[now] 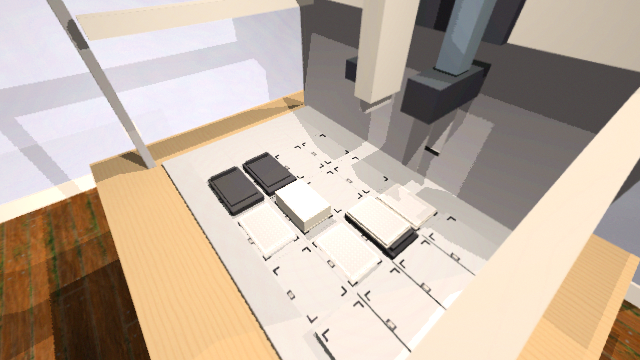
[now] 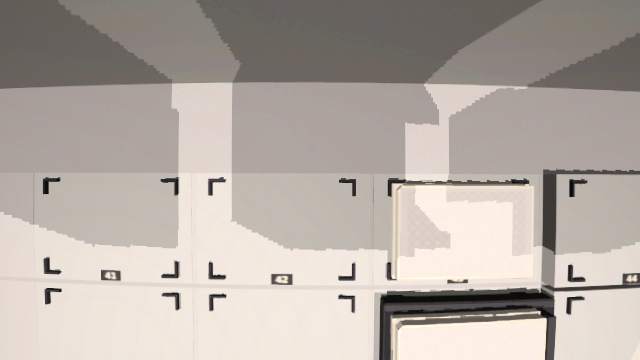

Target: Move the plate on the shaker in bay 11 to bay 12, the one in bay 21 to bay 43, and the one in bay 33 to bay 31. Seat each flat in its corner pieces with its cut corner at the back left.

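Places are measured from the robot's base along level axes (x ahead, y left, z up), in centimetres.
Pixels of known places: gripper, fingertip midpoint: (image 1: 421, 159); robot's base, origin of the base link: (image 1: 212, 187).
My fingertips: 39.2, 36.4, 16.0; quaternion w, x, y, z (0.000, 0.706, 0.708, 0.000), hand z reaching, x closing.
Note:
For each thing: its top centre in the pictures, then the offset to it from my fingertips, as dx, dy, dz. "spot": a spot on its surface instead.
- bay 11, middle of its top: (image 1: 233, 183) -33.2, -32.0, -12.9
- bay 21, middle of its top: (image 1: 268, 167) -33.2, -21.3, -12.9
- second plate, middle of its top: (image 2: 467, 232) (image 1: 406, 202) +0.0, +0.0, -14.6
- third plate, middle of its top: (image 1: 377, 217) -0.5, -11.0, -12.3
- bay 33, middle of its top: (image 1: 381, 220) +0.4, -10.6, -12.9
- Bay 31, surface spot: (image 1: 301, 161) spot: -32.3, -10.1, -16.0
- tall white box, middle of its top: (image 1: 302, 198) -16.4, -21.4, -11.8
- raised dark edge, surface spot: (image 2: 549, 230) spot: +8.4, -0.1, -15.3
The shaker in bay 11 (image 1: 235, 189) and the shaker in bay 21 (image 1: 269, 171) stand bare. A white plate (image 1: 267, 229) lies in bay 12. A second plate (image 1: 409, 206) (image 2: 465, 232) lies flat in bay 43, cut corner at the back left. A third plate (image 1: 379, 219) (image 2: 470, 342) sits on the shaker in bay 33 (image 1: 400, 246) (image 2: 386, 332), cut corner at the back left. Bay 31 (image 1: 301, 161) is bare between its corner pieces. My gripper (image 1: 421, 156) is open and empty, raised near the back wall above the bay 43 area; one jaw is hard to make out.
A tall white box (image 1: 302, 202) stands in bay 22, between the bay 12 plate and the bay 33 shaker. Another white plate (image 1: 347, 250) lies in bay 23. The pale pipetting stage (image 1: 382, 55) hangs close beside the gripper. A raised dark edge (image 2: 549, 230) stands between bays 43 and 44.

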